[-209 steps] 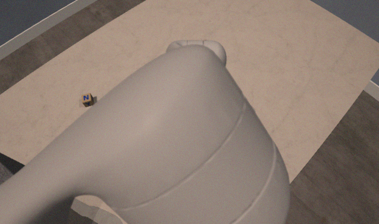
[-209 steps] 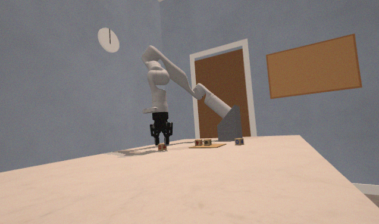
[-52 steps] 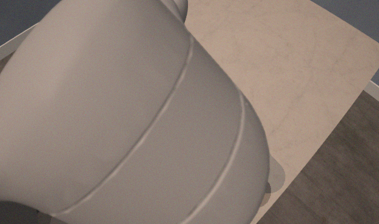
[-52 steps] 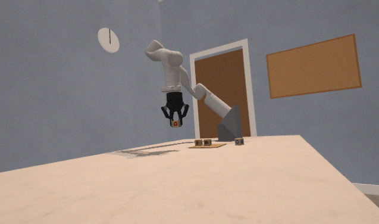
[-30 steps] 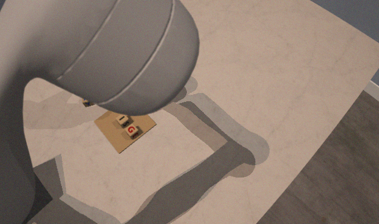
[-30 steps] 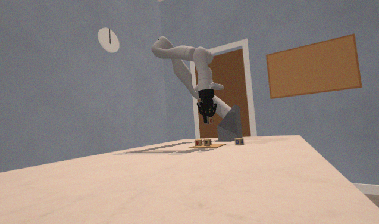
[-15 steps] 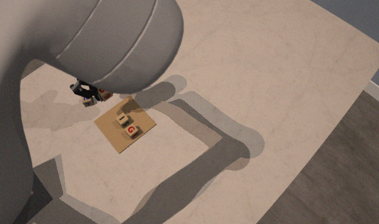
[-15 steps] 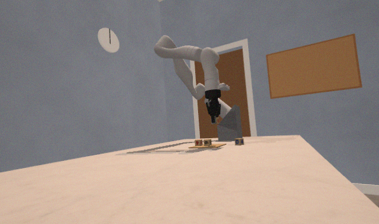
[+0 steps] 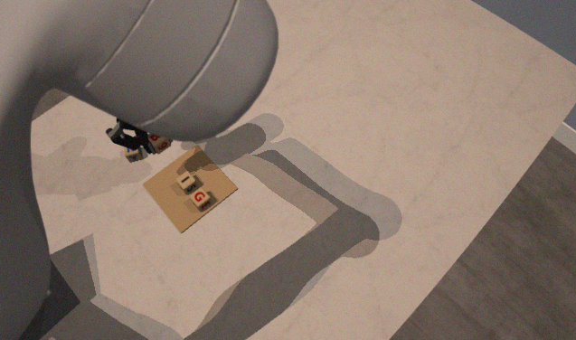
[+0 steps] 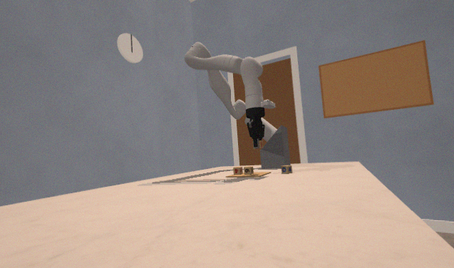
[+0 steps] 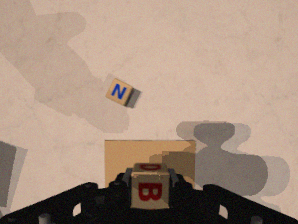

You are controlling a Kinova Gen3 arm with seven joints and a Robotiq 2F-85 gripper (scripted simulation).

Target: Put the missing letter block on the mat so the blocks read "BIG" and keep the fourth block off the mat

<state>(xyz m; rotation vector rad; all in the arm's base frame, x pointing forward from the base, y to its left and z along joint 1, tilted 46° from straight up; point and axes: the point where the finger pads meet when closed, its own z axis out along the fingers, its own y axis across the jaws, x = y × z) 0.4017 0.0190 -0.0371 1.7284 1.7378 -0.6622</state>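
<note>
The mat is 12 cm below my hand and 5 cm to the right of it. Round my hand: letter block (11 cm below, 9 cm to the left, 4 cm behind); B block (right at my hand).
</note>
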